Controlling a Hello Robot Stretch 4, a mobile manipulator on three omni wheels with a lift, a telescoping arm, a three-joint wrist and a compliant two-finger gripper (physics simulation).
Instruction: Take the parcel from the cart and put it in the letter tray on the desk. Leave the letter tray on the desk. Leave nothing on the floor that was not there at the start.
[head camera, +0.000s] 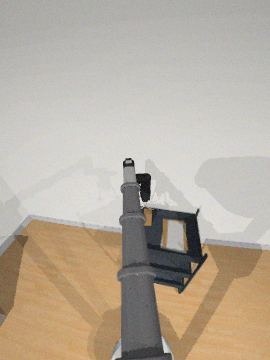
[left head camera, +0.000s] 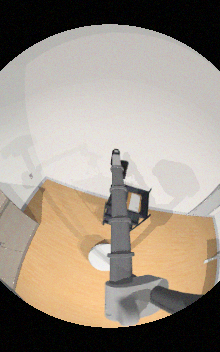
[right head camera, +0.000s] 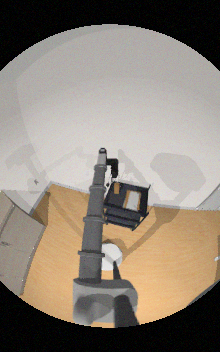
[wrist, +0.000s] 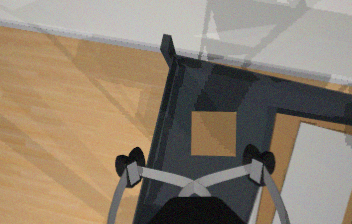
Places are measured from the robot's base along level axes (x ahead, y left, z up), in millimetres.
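Pixels of known places: gripper, fingertip midpoint: (right head camera: 113, 185) (wrist: 193, 158); robot's base, origin of the base link: (left head camera: 103, 256) (right head camera: 107, 255).
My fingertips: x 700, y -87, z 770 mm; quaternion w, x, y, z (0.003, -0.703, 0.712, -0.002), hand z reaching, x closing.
Observation:
For each thing: its top centre in the pictures, then the offset to it from my fingertips.
- parcel, middle of its top: (wrist: 213, 133) (head camera: 147, 211) (right head camera: 116, 184) dz -5, dx +28, dy -26 mm
- frame, middle of its top: (wrist: 312, 187) (head camera: 174, 233) (right head camera: 132, 198) (left head camera: 133, 200) dz -125, dx -85, dy -201 mm
- white sheet, middle of its top: (wrist: 315, 193) (head camera: 175, 234) (right head camera: 132, 199) (left head camera: 134, 201) dz -122, dx -94, dy -204 mm
The parcel (head camera: 148, 217) (right head camera: 116, 188) (wrist: 213, 133) is a small brown box lying on the top of the dark cart (head camera: 194, 232) (left head camera: 145, 200) (wrist: 257, 97), near its left edge. My gripper (wrist: 193, 158) is open, with its two fingertips wide apart. In the wrist view the parcel shows between and slightly beyond the fingertips, touching neither. The left fingertip shows over the floor beside the cart's edge, the right one over the cart top. How high the fingertips are above the parcel is hard to tell. A desk and a letter tray do not show clearly in these views.
A brown, flat, open box or frame (head camera: 164, 235) (wrist: 280, 150) with a white sheet (head camera: 175, 235) (wrist: 320, 165) lies on the cart, right of the parcel. A wall stands close behind the cart. A grey-brown cabinet (left head camera: 15, 240) (right head camera: 17, 240) stands at the left. My arm (head camera: 135, 250) extends left of the cart.

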